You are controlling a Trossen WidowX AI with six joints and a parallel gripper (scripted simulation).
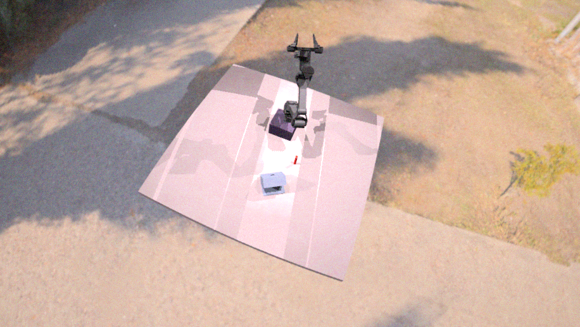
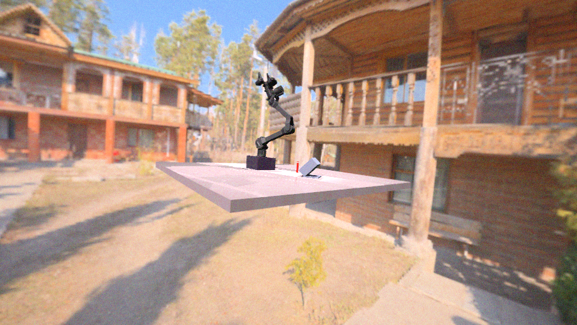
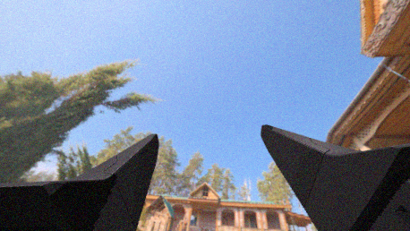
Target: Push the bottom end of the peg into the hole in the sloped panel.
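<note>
Now: gripper tip 32 cm short of the round red peg, 10 cm to the right of it and 68 cm above it. Round my gripper tip: grey sloped panel (50 cm ahead, 1 cm to the right, 67 cm below).
</note>
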